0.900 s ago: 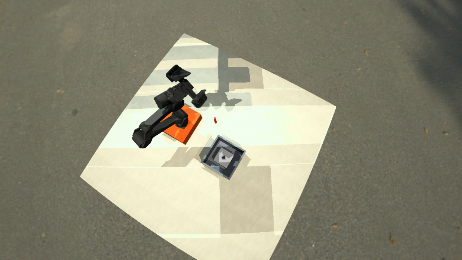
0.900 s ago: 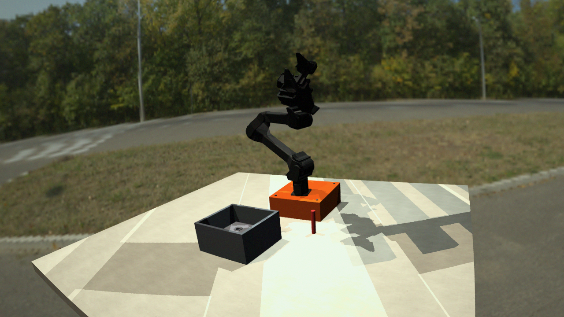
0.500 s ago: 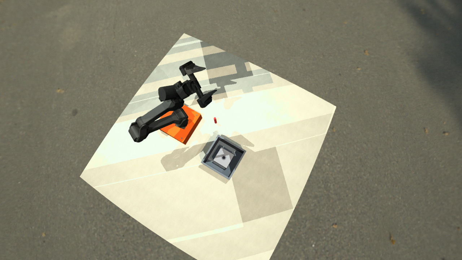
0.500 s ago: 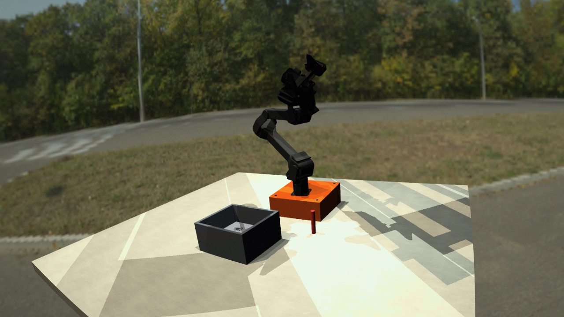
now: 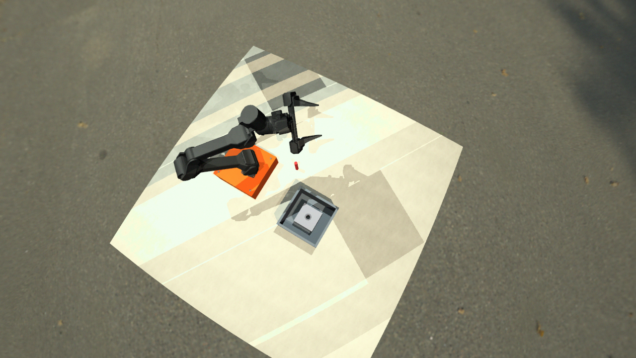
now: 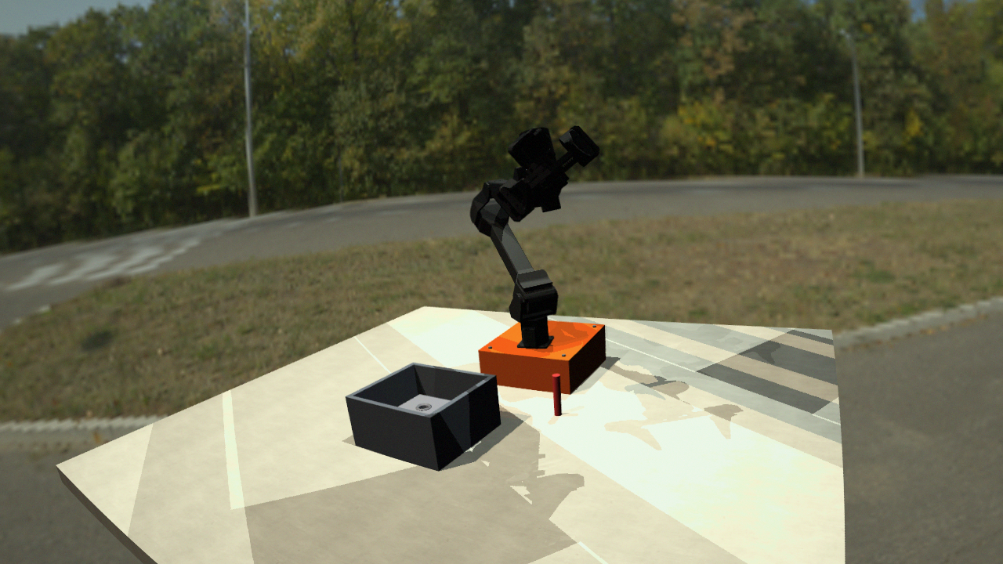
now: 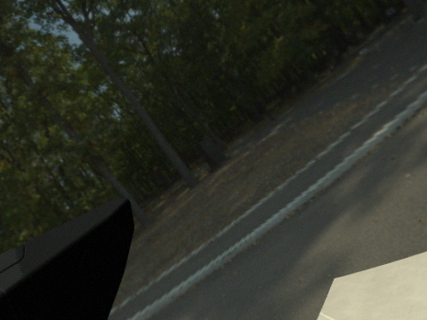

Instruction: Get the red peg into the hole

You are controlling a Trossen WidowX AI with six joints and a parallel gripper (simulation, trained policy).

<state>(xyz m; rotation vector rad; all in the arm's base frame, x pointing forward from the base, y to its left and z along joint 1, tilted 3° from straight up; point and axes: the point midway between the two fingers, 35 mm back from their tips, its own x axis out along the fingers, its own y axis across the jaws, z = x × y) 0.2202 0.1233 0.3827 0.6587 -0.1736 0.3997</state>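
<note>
Now: the red peg 9 cm behind my gripper tip, 4 cm to the right of it and 42 cm below it. Round my gripper tip: dark box: 4 cm ahead, 24 cm to the right, 43 cm below; then grey plate: 4 cm ahead, 24 cm to the right, 41 cm below.
</note>
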